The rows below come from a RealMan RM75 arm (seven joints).
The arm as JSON. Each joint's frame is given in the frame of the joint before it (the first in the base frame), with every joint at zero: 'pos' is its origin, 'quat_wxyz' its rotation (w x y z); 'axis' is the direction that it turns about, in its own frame. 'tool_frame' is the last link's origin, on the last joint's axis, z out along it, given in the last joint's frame.
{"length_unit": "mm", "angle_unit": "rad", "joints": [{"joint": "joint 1", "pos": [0.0, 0.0, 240.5], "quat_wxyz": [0.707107, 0.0, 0.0, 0.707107], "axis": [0.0, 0.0, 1.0]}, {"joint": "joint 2", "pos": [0.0, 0.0, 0.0], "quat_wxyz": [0.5, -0.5, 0.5, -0.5], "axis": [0.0, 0.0, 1.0]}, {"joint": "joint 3", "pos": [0.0, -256.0, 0.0], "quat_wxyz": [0.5, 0.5, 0.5, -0.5], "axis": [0.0, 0.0, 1.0]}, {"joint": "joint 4", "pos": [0.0, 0.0, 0.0], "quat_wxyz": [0.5, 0.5, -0.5, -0.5], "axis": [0.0, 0.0, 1.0]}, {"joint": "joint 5", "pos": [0.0, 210.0, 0.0], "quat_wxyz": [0.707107, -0.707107, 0.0, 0.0], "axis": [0.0, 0.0, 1.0]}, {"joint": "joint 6", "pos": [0.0, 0.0, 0.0], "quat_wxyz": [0.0, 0.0, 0.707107, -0.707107], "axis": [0.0, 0.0, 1.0]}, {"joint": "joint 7", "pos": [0.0, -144.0, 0.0], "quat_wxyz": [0.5, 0.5, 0.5, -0.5], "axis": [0.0, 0.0, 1.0]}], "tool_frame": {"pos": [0.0, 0.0, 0.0], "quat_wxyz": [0.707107, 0.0, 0.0, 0.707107]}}
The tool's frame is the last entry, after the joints.
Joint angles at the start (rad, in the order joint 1, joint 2, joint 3, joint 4, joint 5, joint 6, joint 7):
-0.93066, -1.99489, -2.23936, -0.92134, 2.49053, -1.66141, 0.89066
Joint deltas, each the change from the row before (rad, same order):
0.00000, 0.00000, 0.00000, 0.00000, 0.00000, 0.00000, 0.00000
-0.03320, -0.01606, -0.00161, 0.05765, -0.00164, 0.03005, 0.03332
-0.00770, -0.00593, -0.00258, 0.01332, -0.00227, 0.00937, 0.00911
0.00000, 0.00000, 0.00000, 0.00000, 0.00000, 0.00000, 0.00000
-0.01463, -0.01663, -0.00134, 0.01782, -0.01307, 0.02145, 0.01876
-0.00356, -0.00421, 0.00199, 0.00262, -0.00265, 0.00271, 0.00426
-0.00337, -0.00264, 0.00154, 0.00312, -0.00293, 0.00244, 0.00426
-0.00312, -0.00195, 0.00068, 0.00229, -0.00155, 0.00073, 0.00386
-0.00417, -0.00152, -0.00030, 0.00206, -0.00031, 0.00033, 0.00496
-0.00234, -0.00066, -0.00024, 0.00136, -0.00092, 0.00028, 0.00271
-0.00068, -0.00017, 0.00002, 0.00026, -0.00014, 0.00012, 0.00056
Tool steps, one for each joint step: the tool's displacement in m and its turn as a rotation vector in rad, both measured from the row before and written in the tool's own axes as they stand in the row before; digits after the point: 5 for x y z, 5 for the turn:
0.00000, 0.00000, 0.00000, 0.00000, 0.00000, 0.00000
0.00784, 0.00585, 0.01384, -0.02922, 0.00065, 0.03126
0.00229, 0.00171, 0.00387, -0.00817, 0.00472, 0.00765
0.00000, 0.00000, 0.00000, 0.00000, 0.00000, 0.00000
0.00684, 0.00536, 0.00851, -0.01788, 0.01833, 0.02292
0.00161, 0.00170, 0.00211, -0.00503, 0.00139, 0.00753
0.00144, 0.00125, 0.00156, -0.00418, 0.00159, 0.00671
0.00117, 0.00103, 0.00109, -0.00358, 0.00052, 0.00602
0.00148, 0.00090, 0.00076, -0.00259, 0.00031, 0.00771
0.00089, 0.00050, 0.00038, -0.00174, 0.00081, 0.00410
0.00027, 0.00013, 0.00009, -0.00029, 0.00014, 0.00109

